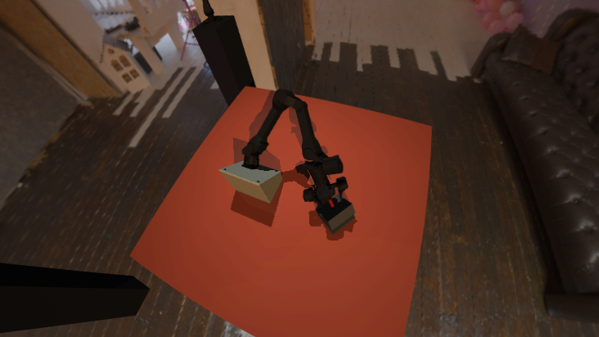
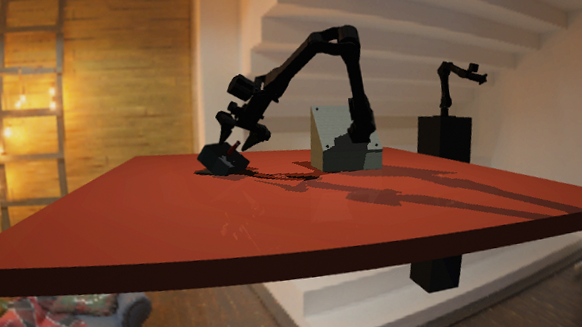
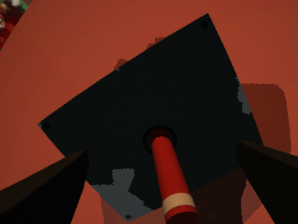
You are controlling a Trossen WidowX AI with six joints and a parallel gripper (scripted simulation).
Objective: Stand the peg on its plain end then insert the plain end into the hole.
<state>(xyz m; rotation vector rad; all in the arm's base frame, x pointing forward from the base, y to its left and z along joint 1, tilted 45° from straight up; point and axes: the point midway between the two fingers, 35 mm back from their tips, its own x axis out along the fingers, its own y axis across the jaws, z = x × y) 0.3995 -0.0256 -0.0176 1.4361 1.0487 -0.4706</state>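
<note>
Right now my gripper tip is 1 cm past the red peg and 1 cm to the right of it. Also, from my gripper tip: dark sloped panel (2 cm ahead, 1 cm to the right, 4 cm below).
</note>
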